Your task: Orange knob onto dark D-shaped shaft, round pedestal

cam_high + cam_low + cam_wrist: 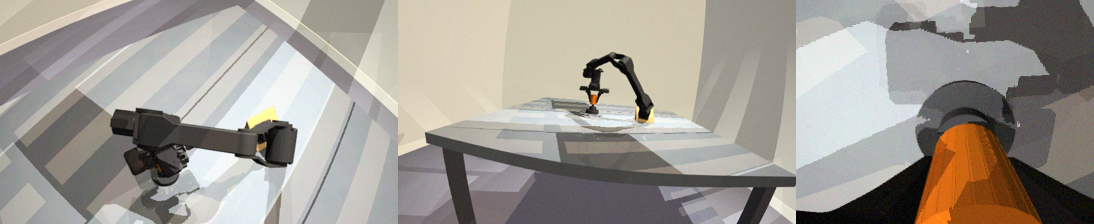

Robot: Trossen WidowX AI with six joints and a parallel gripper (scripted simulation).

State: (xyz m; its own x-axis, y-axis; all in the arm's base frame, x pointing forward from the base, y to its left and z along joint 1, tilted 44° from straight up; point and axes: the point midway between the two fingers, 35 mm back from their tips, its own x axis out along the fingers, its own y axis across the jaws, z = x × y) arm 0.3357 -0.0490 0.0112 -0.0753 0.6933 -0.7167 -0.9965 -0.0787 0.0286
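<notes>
The orange knob lies 2 cm above my gripper tip. From my gripper tip the other things lie so: pedestal (4 cm below).
</notes>
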